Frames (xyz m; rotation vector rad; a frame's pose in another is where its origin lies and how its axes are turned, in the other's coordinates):
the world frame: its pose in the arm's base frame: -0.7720 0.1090 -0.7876 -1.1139 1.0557 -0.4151
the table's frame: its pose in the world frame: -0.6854 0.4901 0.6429 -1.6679 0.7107 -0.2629
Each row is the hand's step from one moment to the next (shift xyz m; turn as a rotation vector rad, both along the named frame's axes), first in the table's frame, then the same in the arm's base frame.
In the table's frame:
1: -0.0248 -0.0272 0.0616 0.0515 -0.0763 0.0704
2: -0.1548 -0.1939 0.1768 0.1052 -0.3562 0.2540
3: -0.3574 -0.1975 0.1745 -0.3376 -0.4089 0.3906
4: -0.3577 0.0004 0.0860 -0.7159 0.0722 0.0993
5: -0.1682 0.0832 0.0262 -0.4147 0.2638 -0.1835
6: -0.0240 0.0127 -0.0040 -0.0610 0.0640 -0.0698
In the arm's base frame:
1: 0.0107 0.0210 -0.0678 0.0806 -0.0372 -0.0745
2: 0.1127 0.1738 -0.2234 0.3407 -0.0341 -0.2919
3: 0.0509 0.3653 -0.2473 0.2321 0.3740 -0.4899
4: -0.1254 0.3208 -0.1293 -0.3100 0.6328 -0.1761
5: -0.1354 0.1282 -0.0337 -0.3616 0.3404 0.1692
6: -0.0192 0.0194 0.0029 -0.0721 0.0497 0.0708

